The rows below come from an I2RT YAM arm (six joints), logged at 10 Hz.
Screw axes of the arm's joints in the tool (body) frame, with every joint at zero. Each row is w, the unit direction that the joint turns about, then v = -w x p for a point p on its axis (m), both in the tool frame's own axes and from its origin. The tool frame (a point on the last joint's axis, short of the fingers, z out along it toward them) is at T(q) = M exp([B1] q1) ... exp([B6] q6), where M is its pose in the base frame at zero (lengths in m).
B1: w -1 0 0 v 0.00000 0.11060 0.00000
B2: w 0 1 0 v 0.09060 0.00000 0.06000
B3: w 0 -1 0 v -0.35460 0.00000 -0.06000
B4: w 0 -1 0 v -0.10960 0.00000 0.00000
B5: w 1 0 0 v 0.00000 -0.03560 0.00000
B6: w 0 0 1 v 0.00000 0.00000 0.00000
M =
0 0 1 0.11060
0 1 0 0.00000
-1 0 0 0.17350
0 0 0 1
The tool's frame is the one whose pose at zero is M.
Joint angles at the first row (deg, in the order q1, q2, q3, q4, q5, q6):
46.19, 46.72, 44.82, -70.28, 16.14, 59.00
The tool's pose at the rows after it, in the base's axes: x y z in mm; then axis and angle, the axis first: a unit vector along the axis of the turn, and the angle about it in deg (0 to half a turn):
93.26 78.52 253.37 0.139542 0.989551 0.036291 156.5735
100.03 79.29 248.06 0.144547 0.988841 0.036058 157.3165
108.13 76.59 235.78 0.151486 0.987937 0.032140 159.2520
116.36 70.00 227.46 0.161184 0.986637 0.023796 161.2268
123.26 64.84 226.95 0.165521 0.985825 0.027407 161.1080
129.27 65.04 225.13 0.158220 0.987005 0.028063 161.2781
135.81 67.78 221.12 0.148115 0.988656 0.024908 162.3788
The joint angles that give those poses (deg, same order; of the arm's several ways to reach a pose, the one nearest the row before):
44.68, 47.24, 44.69, -69.52, 15.90, 58.21
42.48, 48.47, 43.86, -67.48, 14.76, 56.77
38.68, 49.76, 41.63, -64.86, 12.62, 54.22
33.83, 51.09, 40.38, -63.55, 10.72, 50.90
30.17, 51.55, 40.34, -62.11, 9.54, 47.83
28.89, 52.90, 40.40, -60.64, 8.89, 45.78
28.45, 55.27, 40.53, -59.37, 8.23, 44.34

